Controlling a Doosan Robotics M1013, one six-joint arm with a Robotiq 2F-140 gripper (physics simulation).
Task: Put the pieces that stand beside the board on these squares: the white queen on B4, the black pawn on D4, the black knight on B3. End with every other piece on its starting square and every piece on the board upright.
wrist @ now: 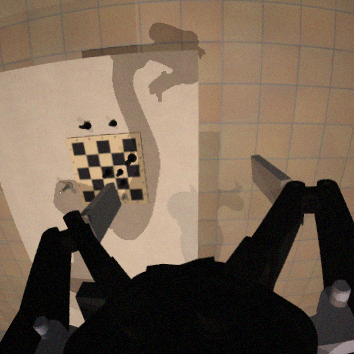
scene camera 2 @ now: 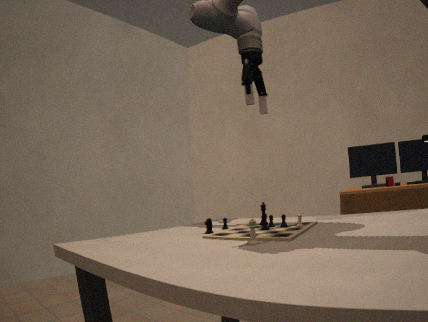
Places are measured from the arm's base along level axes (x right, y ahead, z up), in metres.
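Pixels of known places: gripper, fingertip midpoint: (wrist: pixel 182 181) (scene camera 2: pixel 257 109).
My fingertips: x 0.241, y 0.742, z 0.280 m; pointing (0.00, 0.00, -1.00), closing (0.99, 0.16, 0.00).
Observation:
Ahead of a thing's pixels: the offset from my fingertips to its top centre. "pt": to the spot under its first point. Level surfaces: height alone.
The white queen @[dz -0.312, dx -0.362, dy -0.146 m] (scene camera 2: pixel 252 232) (wrist: pixel 67 188) stands beside the board @[pt dz -0.360, dx -0.332, dy -0.053 m] (scene camera 2: pixel 222 237) (wrist: pixel 72 155), at its near edge in the scene view. The black knight @[dz -0.325, dx -0.264, dy +0.033 m] (scene camera 2: pixel 208 226) (wrist: pixel 86 125) and a black pawn @[dz -0.333, dx -0.186, dy +0.034 m] (scene camera 2: pixel 225 223) (wrist: pixel 113 123) stand off the board along another side. On the board are a tall black king @[dz -0.295, dx -0.145, dy -0.066 m] (scene camera 2: pixel 263 212) (wrist: pixel 131 159), a few smaller black pieces (scene camera 2: pixel 283 221) (wrist: pixel 120 172) and a small white piece @[dz -0.327, dx -0.184, dy -0.186 m] (scene camera 2: pixel 299 219) (wrist: pixel 125 197). My gripper (scene camera 2: pixel 256 107) (wrist: pixel 182 181) is open and empty, high above the table. A finger hides part of the board's edge in the wrist view.
The white table @[dz -0.365 m] (scene camera 2: pixel 175 270) (wrist: pixel 35 110) carries the board near a table edge, with tiled floor (wrist: pixel 240 110) beyond. Arm shadows cross the table. Two monitors (scene camera 2: pixel 372 160) and a red cup (scene camera 2: pixel 389 181) stand on a wooden desk (scene camera 2: pixel 380 201) at the back right.

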